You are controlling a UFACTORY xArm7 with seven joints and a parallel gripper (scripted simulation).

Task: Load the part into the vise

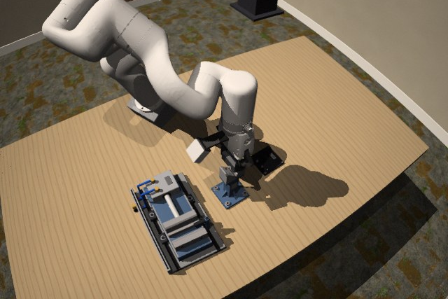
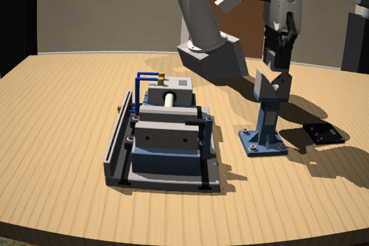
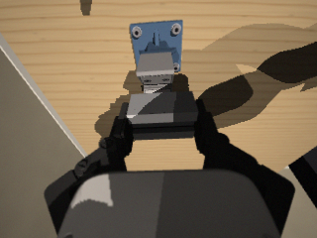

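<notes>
The moving jaw lies 200 mm to the right of my hand, 120 mm below it and 40 mm ahead of it. Round my hand: part: right at my hand; blue base: 190 mm below; blue stand: 140 mm below.
</notes>
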